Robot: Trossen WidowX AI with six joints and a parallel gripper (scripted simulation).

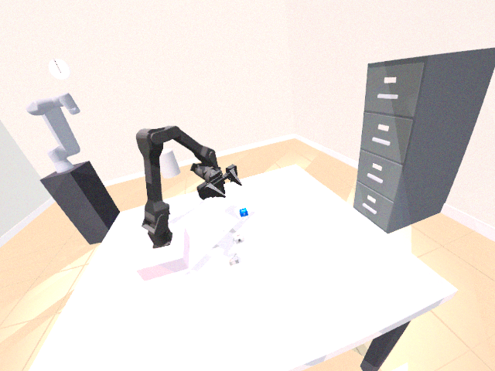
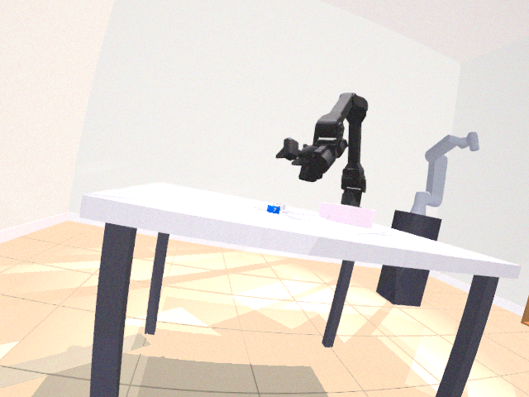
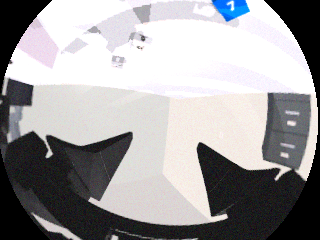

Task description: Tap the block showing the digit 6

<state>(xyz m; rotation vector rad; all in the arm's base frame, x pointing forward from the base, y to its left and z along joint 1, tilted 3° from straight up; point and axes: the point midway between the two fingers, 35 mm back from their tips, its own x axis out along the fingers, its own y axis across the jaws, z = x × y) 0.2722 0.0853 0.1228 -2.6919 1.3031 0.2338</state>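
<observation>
The white block lies 16 cm below my gripper tip, 7 cm to the right of it and 2 cm behind it. Also, from my gripper tip: blue block (16 cm below, 8 cm to the left, 2 cm ahead).
</observation>
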